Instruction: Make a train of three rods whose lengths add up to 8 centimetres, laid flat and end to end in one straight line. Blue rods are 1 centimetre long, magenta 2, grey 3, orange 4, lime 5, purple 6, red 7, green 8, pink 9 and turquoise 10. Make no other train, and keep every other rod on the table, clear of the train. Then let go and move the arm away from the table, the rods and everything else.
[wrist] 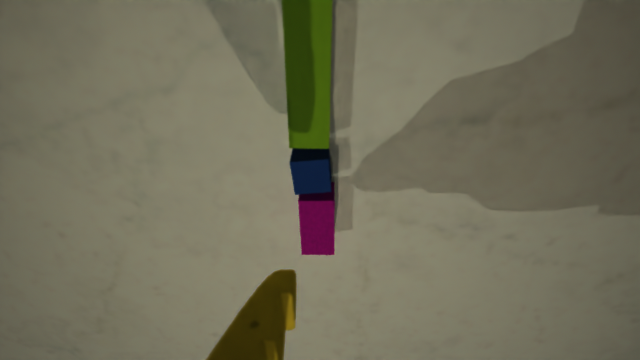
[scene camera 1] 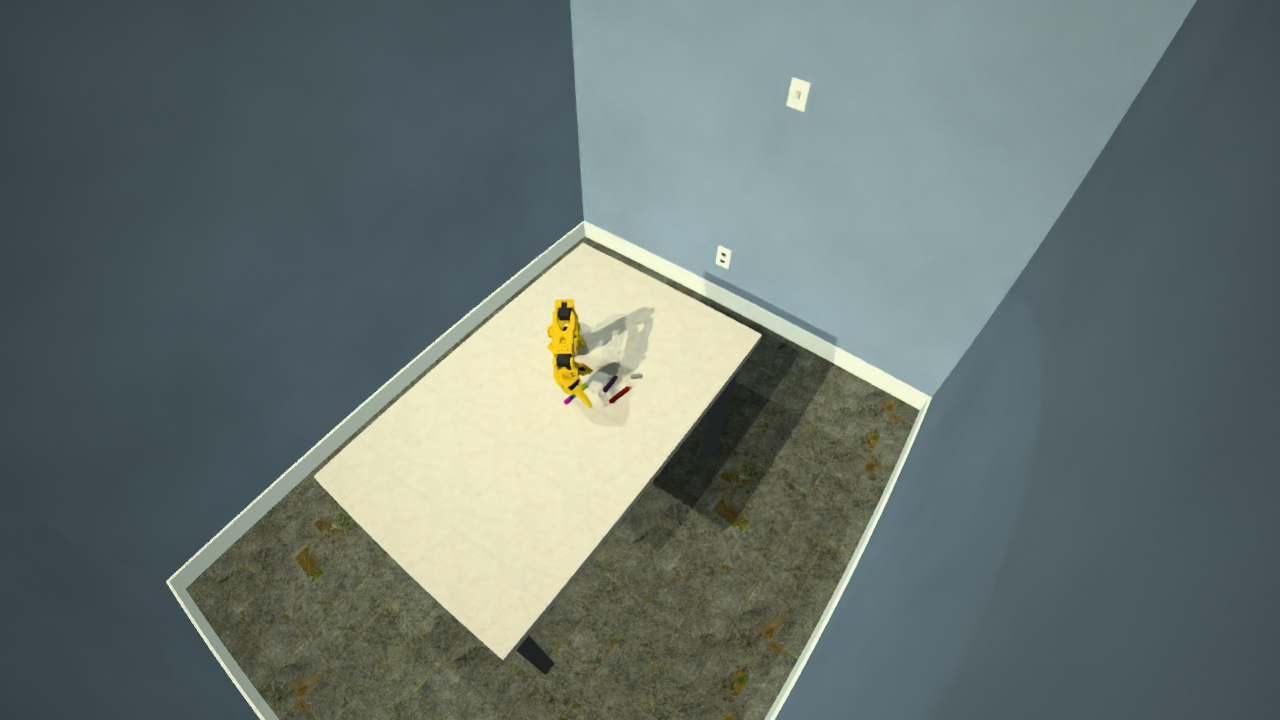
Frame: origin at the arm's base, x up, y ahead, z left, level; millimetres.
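Seen in the pictures: end effector, tool point: [wrist: 295,291] [scene camera 1: 567,392].
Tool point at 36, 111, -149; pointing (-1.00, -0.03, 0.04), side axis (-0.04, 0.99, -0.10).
Note:
Offsets run from my tool point to a thing's top centre, as dx, dy, dz. Level surfaces: height alone.
A lime rod @(-26, +8, +46) [wrist: 317,75] [scene camera 1: 584,386], a short blue rod @(-26, +4, +13) [wrist: 312,177] and a magenta rod @(-26, +3, -5) [wrist: 317,227] [scene camera 1: 569,401] lie flat in a row, blue in the middle. In the wrist view the blue rod looks slightly turned and the magenta rod sits slightly right. Dark strips show at both joints, and light breaks in the shadow beside them suggest narrow gaps. The lime rod's far end is outside the wrist view. My gripper [scene camera 1: 588,387] is open and empty, over the row in the scene view. One jaw shows at the wrist view's bottom, left of and below the magenta rod; the other is out of view.
A purple rod @(-26, +64, +114) [scene camera 1: 610,383], a red rod @(-26, +109, +98) [scene camera 1: 619,394] and a small grey rod @(-26, +107, +180) [scene camera 1: 636,376] lie apart from the row, to its right in the scene view. They rest on the pale table @(dx -36) [scene camera 1: 465,483], whose right edge lies beyond them.

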